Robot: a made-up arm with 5 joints. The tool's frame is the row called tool.
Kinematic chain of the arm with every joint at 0, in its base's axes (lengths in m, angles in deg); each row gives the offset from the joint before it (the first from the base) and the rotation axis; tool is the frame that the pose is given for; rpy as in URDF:
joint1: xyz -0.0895 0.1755 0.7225 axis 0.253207 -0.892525 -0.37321
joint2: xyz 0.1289 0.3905 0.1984 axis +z
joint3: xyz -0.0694 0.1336 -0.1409 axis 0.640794 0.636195 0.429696
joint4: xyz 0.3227 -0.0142 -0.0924 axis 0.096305 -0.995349 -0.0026
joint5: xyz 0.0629 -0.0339 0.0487 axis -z
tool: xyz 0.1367 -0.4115 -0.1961 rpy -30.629 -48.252 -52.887
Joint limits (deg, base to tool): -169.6..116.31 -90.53..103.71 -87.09..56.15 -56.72..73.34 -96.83..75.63
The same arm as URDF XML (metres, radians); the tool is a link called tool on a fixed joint. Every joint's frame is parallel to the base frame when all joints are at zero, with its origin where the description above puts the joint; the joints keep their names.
<robot name="arm">
  <link name="base_link"/>
  <link name="link1"/>
  <link name="link2"/>
  <link name="link3"/>
  <link name="link4"/>
  <link name="link5"/>
  <link name="tool"/>
  <joint name="joint1" type="revolute">
    <parent link="base_link"/>
    <child link="link1"/>
    <origin xyz="-0.0895 0.1755 0.7225"/>
    <axis xyz="0.253207 -0.892525 -0.37321"/>
    <limit lower="-2.9601" upper="2.0300"/>
  </joint>
  <joint name="joint2" type="revolute">
    <parent link="link1"/>
    <child link="link2"/>
    <origin xyz="0.1289 0.3905 0.1984"/>
    <axis xyz="0 0 1"/>
    <limit lower="-1.5800" upper="1.8101"/>
  </joint>
  <joint name="joint3" type="revolute">
    <parent link="link2"/>
    <child link="link3"/>
    <origin xyz="-0.0694 0.1336 -0.1409"/>
    <axis xyz="0.640794 0.636195 0.429696"/>
    <limit lower="-1.5200" upper="0.9800"/>
  </joint>
  <joint name="joint4" type="revolute">
    <parent link="link3"/>
    <child link="link4"/>
    <origin xyz="0.3227 -0.0142 -0.0924"/>
    <axis xyz="0.096305 -0.995349 -0.0026"/>
    <limit lower="-0.9900" upper="1.2800"/>
  </joint>
  <joint name="joint5" type="revolute">
    <parent link="link4"/>
    <child link="link5"/>
    <origin xyz="0.0629 -0.0339 0.0487"/>
    <axis xyz="0 0 -1"/>
    <limit lower="-1.6900" upper="1.3200"/>
  </joint>
  <joint name="tool_joint" type="fixed">
    <parent link="link5"/>
    <child link="tool"/>
    <origin xyz="0.1367 -0.4115 -0.1961" rpy="-0.5346 -0.8422 -0.9231"/>
  </joint>
</robot>

